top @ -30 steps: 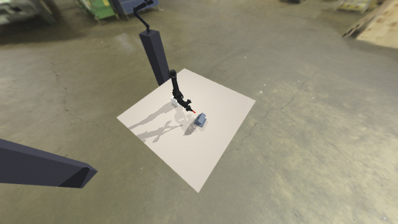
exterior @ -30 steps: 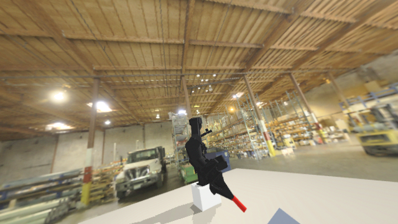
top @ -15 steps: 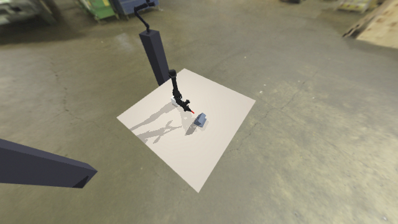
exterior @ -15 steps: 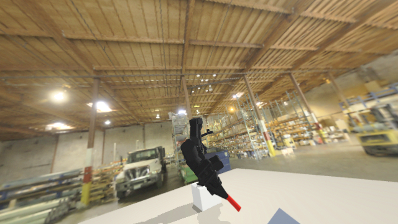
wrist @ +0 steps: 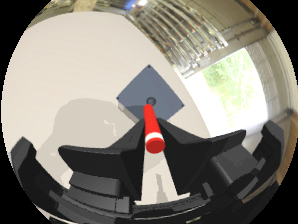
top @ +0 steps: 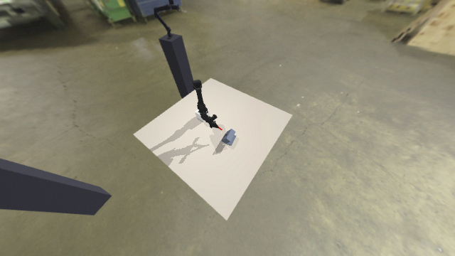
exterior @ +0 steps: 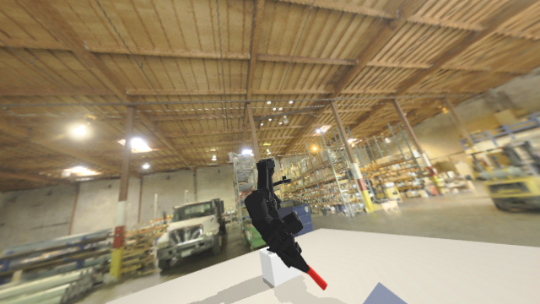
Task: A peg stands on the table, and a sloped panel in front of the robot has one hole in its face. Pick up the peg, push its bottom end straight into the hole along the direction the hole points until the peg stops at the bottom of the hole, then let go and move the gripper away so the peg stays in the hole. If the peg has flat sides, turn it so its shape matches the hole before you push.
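My gripper tip is now 11 cm short of the grey-blue sloped panel, 1 cm to the left of it and 8 cm above it. Also, from my gripper tip: red round peg: 1 cm behind, 1 cm above.
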